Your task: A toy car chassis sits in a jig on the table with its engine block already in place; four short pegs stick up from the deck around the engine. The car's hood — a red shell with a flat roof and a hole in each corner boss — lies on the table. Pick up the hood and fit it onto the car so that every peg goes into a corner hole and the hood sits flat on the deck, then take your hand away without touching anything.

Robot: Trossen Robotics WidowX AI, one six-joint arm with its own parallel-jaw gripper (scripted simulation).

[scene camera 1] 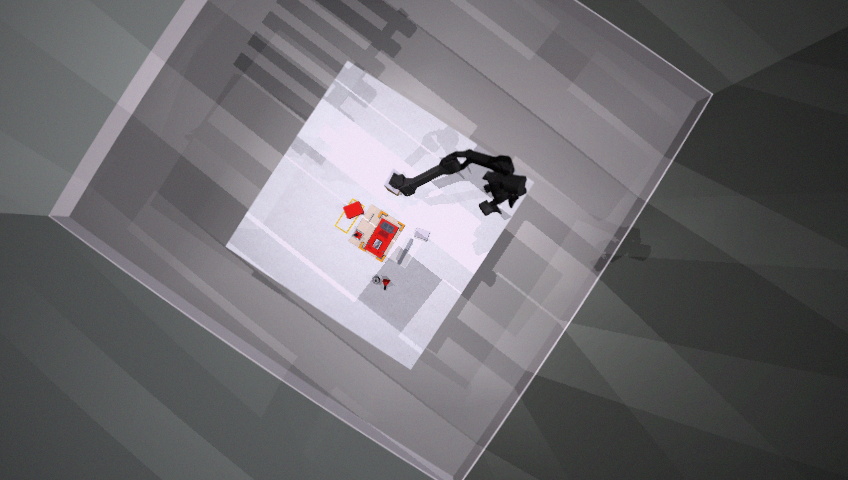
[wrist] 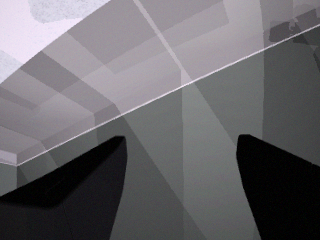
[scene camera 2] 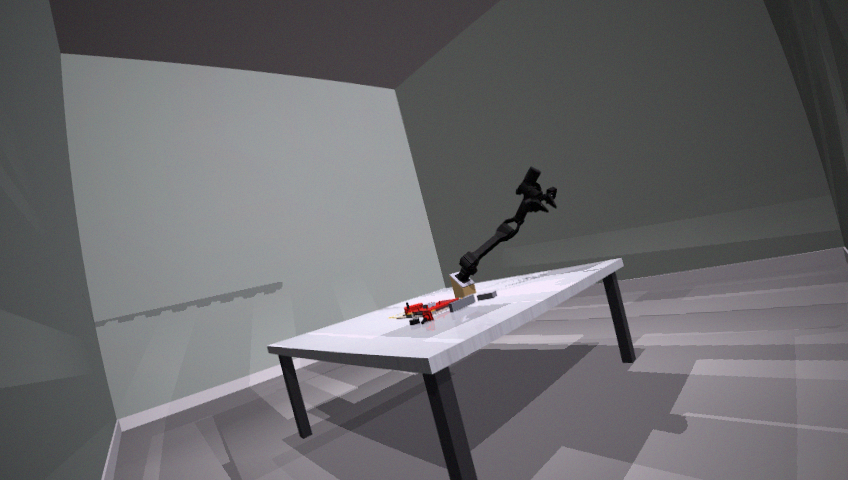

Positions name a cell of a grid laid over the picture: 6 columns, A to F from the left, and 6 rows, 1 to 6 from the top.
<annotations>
A jig (scene camera 1: C3): 1.30 m from the lens.
</annotations>
